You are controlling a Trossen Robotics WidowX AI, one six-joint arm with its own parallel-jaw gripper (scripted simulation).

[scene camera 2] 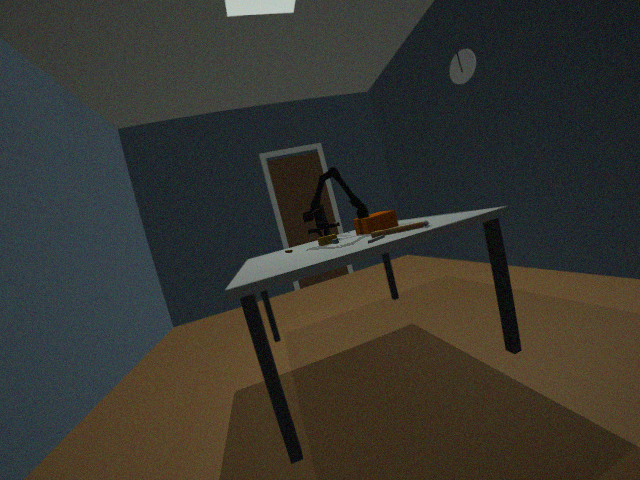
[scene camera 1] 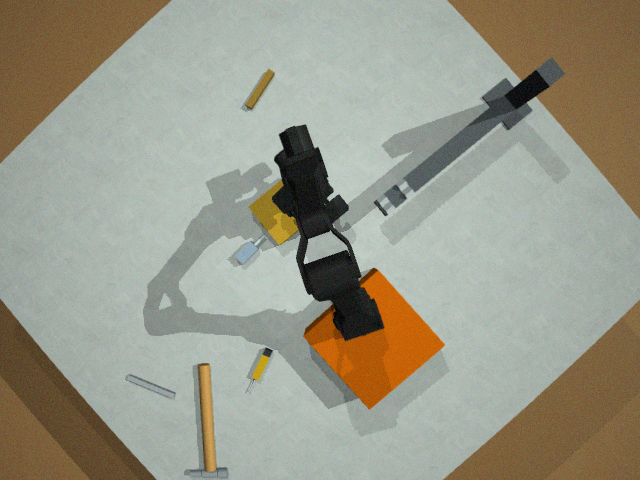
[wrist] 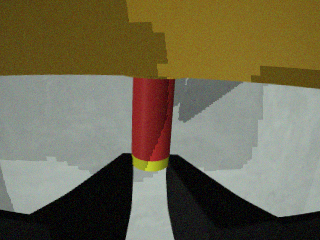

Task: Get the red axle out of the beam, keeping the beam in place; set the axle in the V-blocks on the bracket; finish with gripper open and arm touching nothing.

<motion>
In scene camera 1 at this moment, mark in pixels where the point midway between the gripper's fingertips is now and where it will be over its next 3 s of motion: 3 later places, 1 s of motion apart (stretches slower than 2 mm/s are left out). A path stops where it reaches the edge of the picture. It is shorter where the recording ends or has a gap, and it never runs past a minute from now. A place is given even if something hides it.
The gripper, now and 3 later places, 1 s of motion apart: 312, 187; 328, 173; 338, 167; 338, 166
</motion>
